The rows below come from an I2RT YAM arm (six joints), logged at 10 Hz.
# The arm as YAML. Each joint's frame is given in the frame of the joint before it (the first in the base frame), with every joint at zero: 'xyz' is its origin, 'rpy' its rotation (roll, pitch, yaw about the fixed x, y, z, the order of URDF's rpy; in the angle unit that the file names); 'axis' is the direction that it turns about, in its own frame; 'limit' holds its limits. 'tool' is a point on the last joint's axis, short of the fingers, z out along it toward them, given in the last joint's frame.
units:
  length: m
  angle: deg
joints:
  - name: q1
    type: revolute
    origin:
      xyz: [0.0, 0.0, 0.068]
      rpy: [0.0, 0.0, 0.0]
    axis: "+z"
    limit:
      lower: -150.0
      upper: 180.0
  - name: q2
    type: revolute
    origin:
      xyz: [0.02, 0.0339, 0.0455]
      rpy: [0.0, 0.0, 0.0]
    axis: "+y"
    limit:
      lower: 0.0
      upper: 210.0
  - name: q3
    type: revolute
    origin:
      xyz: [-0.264, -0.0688, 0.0]
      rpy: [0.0, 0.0, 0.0]
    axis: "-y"
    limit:
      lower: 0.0
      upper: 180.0
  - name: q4
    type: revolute
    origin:
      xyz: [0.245, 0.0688, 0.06]
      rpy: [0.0, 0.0, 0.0]
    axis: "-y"
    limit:
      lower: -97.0
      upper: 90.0
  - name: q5
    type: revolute
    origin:
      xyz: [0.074, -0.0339, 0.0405]
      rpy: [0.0, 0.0, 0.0]
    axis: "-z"
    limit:
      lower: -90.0
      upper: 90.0
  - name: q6
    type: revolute
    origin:
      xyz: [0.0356, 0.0, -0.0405]
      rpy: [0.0, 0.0, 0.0]
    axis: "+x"
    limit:
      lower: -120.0
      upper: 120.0
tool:
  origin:
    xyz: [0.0, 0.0, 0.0]
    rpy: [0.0, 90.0, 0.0]
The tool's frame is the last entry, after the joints.
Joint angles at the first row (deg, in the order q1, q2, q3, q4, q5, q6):
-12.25 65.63 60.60 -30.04 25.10 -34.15
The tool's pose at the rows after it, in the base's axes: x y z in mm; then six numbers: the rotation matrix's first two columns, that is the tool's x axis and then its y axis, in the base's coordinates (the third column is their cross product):
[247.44 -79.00 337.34 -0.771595 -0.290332 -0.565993 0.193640 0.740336 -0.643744]
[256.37 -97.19 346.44 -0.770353 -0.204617 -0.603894 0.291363 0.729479 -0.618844]
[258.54 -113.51 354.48 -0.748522 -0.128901 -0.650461 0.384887 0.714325 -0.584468]
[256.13 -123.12 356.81 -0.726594 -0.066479 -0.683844 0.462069 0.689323 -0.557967]
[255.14 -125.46 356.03 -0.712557 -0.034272 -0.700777 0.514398 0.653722 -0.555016]
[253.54 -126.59 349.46 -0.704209 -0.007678 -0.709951 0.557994 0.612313 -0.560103]
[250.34 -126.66 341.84 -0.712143 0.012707 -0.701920 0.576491 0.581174 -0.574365]
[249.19 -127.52 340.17 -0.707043 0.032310 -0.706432 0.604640 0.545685 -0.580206]
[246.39 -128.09 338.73 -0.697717 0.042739 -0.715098 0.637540 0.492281 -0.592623]
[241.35 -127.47 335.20 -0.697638 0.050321 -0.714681 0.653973 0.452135 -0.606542]
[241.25 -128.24 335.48 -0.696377 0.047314 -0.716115 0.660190 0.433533 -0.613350]
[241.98 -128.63 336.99 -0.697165 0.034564 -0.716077 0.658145 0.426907 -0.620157]
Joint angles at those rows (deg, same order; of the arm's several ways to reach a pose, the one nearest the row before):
-14.26 68.49 63.61 -30.09 26.00 -31.64
-17.39 71.81 67.57 -30.06 26.96 -28.51
-20.40 73.54 70.15 -29.65 27.16 -25.41
-22.26 73.86 70.61 -29.04 28.36 -22.50
-22.48 73.78 70.00 -27.77 31.07 -20.80
-22.48 73.38 67.92 -25.63 34.24 -19.53
-22.48 72.84 65.91 -24.80 36.77 -18.98
-22.48 72.77 65.32 -24.14 39.31 -18.11
-22.48 72.16 63.97 -22.11 42.72 -18.02
-22.52 71.07 62.09 -20.69 45.28 -18.28
-22.59 71.02 61.78 -19.57 46.28 -18.90
-22.59 71.02 61.74 -18.44 46.48 -20.03

